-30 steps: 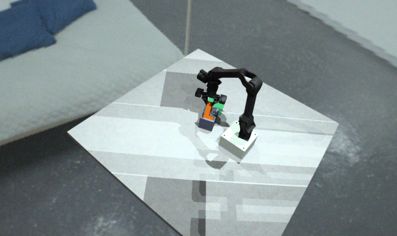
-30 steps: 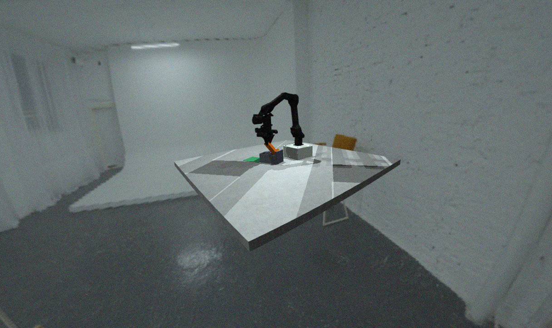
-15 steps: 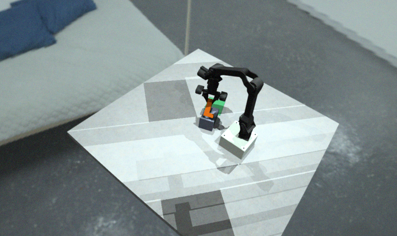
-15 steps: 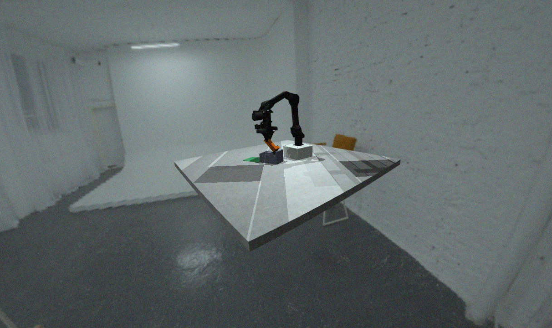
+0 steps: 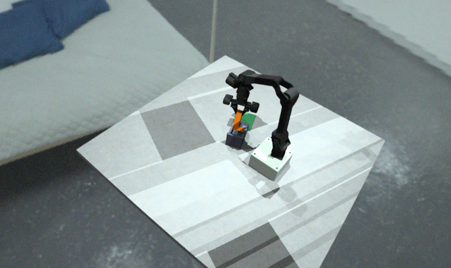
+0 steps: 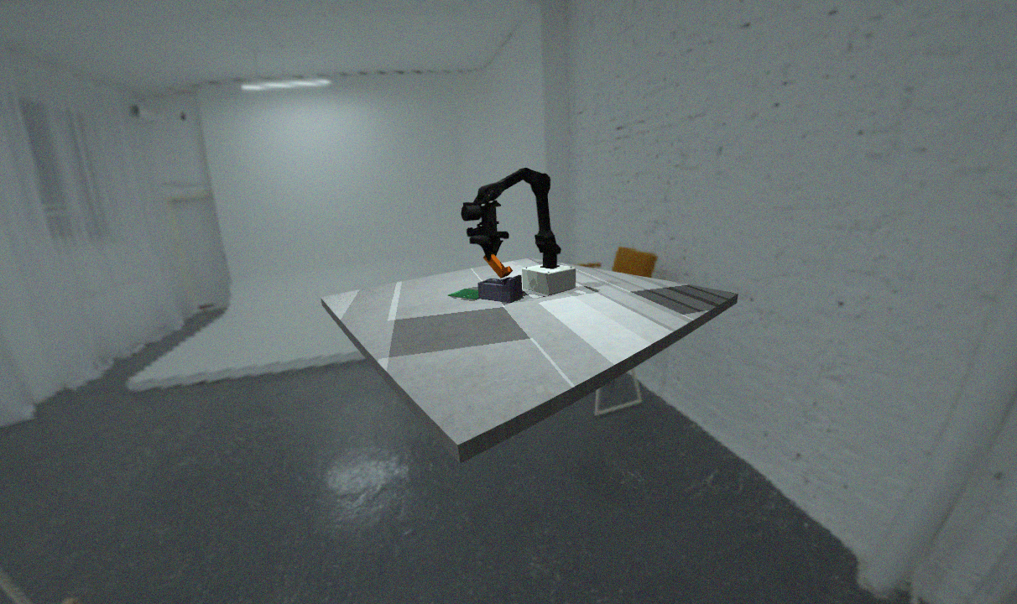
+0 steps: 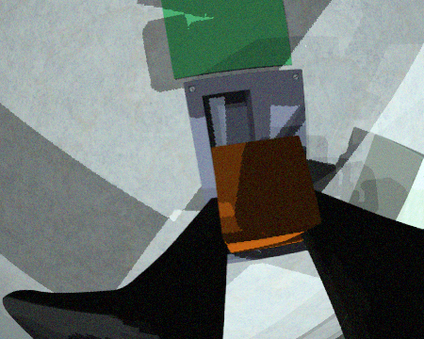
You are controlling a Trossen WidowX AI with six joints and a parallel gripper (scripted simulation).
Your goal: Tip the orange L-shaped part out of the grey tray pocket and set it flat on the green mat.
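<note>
Right now the green mat is 10 mm ahead of my gripper tip, 130 mm to the right of it and 170 mm below it. Also, from my gripper tip: orange L-shaped part: 20 mm behind, 30 mm to the left, 30 mm below.
</note>
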